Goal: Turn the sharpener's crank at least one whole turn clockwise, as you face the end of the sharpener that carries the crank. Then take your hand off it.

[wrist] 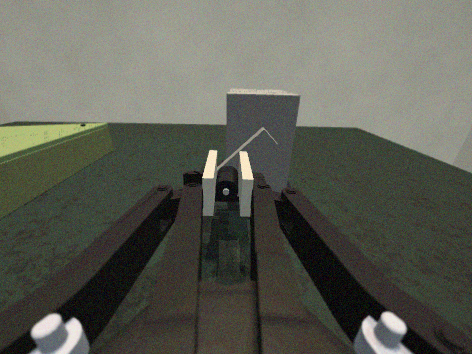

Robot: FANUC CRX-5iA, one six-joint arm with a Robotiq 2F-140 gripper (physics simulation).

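Frame: origin at the arm's base, x ahead, y left, z up, level; centimetres.
Where they show: gripper, fingertip midpoint: point(227, 165).
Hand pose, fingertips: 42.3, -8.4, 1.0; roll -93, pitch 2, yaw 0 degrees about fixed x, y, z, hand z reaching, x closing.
Observation:
Each offset is from my fingertips to the top centre of the thing, as dx, dy, dz. "spot": to the spot under its first point. Level surfaces: height alone.
The sharpener @[spot: +3.9, +2.4, +4.9] point(265, 112) stands upright as a grey block with a pale top, a little right of the middle of the wrist view. A thin light crank arm point(241, 149) slants from a bend high on the grey face down to the left, to the black crank handle @[spot: +0.0, -3.2, -0.2] point(227, 180). The handle is a short dark cylinder with a small pale dot on its near end. My gripper point(227, 165) is shut on the handle, with one pale fingertip pad on each side of it. The lower part of the sharpener is hidden behind the fingers.
A yellow-green box-like object point(45, 157) with a raised side lies at the left. The dark green table top @[dz -6.1] point(360, 200) runs under the sharpener and to the right, with its far edge behind the sharpener. A plain grey wall point(150, 55) stands behind.

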